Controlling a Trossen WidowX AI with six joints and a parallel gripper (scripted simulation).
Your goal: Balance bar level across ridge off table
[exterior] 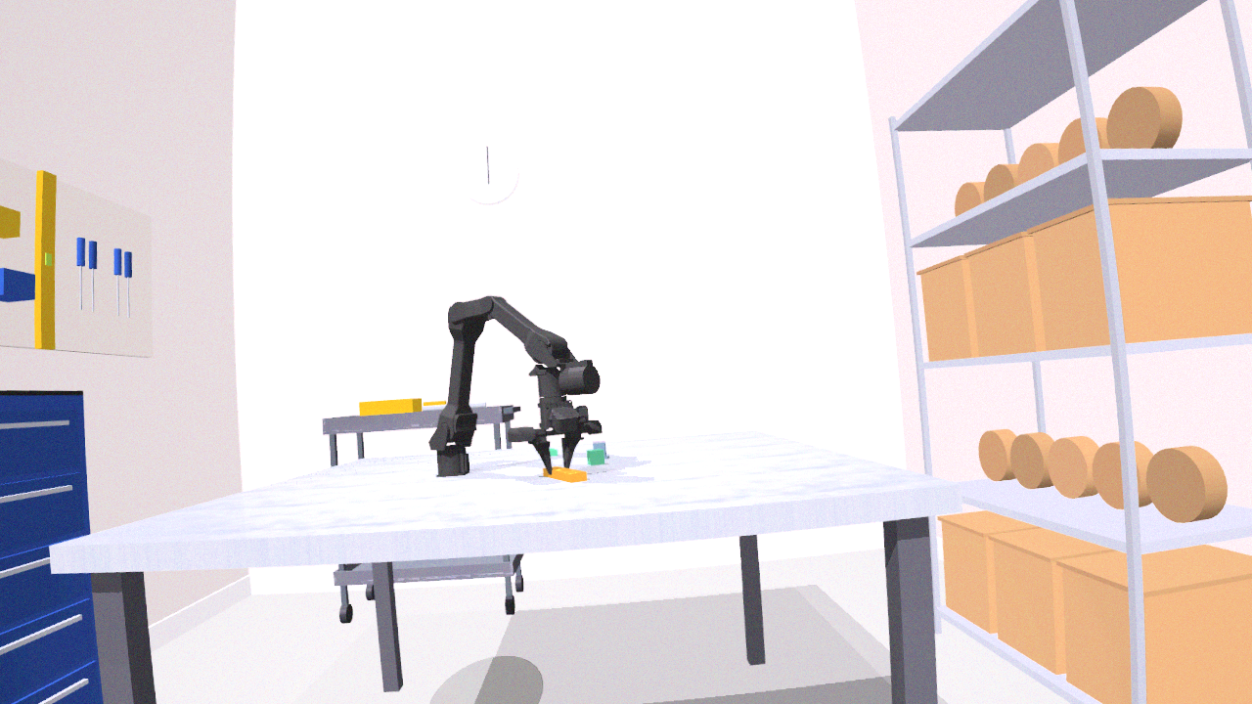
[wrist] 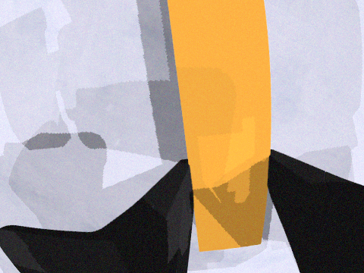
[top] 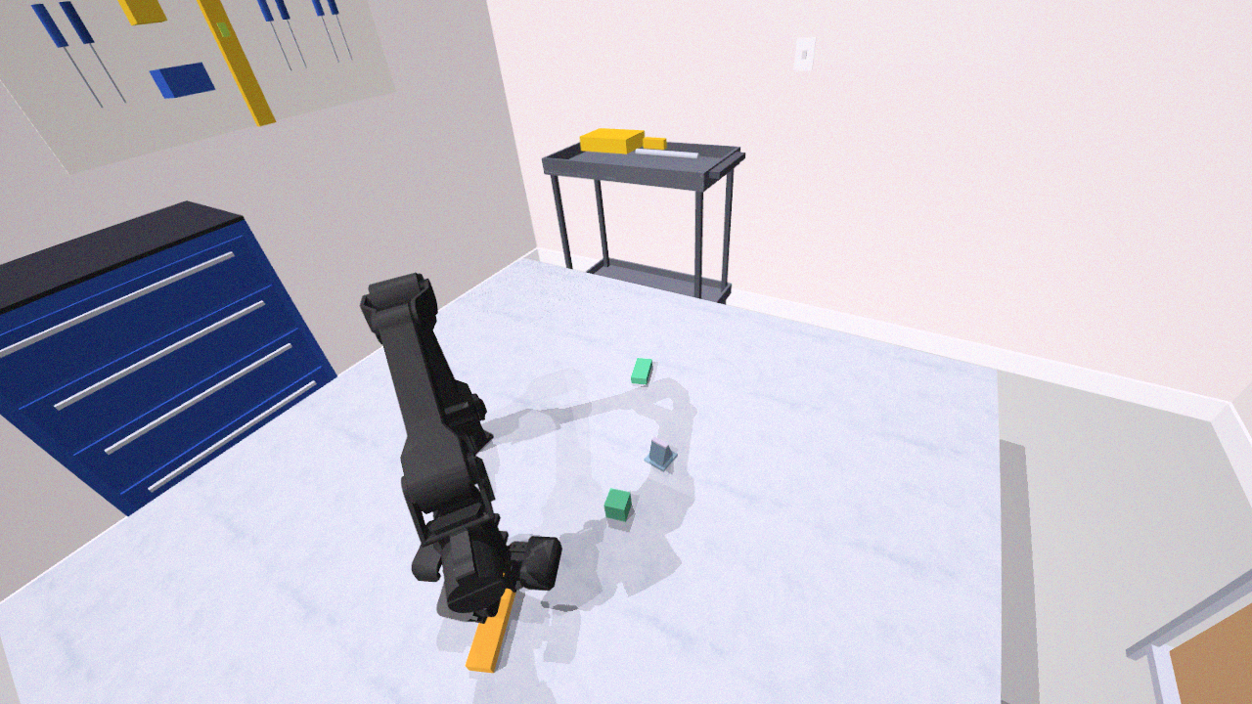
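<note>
Right now my gripper tip is 70 mm short of the green cube, 190 mm to the right of it and 10 mm below it. The rest, counted from my gripper tip: orange bar: 10 mm ahead, 30 mm to the right.
</note>
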